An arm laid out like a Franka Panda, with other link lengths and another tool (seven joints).
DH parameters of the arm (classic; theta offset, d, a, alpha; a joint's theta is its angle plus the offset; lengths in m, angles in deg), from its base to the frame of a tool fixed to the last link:
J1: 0 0.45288 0 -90
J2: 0 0 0 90
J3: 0 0.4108 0.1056 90
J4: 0 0 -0.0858 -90
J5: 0 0.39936 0 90
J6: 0 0 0.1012 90
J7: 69 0.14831 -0.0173 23.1
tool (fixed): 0 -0.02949 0 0
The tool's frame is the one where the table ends.
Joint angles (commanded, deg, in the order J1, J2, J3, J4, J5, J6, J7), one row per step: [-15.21 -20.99 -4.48 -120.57 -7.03 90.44 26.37]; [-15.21 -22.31 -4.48 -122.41 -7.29 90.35 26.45]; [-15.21 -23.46 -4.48 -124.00 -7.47 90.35 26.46]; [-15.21 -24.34 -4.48 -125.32 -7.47 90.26 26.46]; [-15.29 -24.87 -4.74 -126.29 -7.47 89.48 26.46]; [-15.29 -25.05 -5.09 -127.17 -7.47 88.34 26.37]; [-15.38 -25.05 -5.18 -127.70 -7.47 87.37 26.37]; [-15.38 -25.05 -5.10 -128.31 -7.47 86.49 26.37]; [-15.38 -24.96 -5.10 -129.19 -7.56 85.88 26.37]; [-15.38 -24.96 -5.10 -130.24 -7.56 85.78 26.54]
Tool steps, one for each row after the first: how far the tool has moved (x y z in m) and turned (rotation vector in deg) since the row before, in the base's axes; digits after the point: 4 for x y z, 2 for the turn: [-0.0105 0.0031 -0.0057 0.03 0.63 0.01]; [-0.0090 0.0027 -0.0050 0.06 0.45 0.07]; [-0.0072 0.0025 -0.0048 0.23 0.48 0.03]; [-0.0073 -0.0004 -0.0053 0.53 1.11 -0.36]; [-0.0064 -0.0008 -0.0073 0.77 1.69 -0.30]; [-0.0039 0.0000 -0.0053 0.52 1.40 -0.24]; [-0.0033 0.0019 -0.0057 0.45 1.41 0.02]; [-0.0033 0.0012 -0.0082 0.43 1.52 0.00]; [-0.0029 0.0014 -0.0084 0.33 1.08 -0.13]
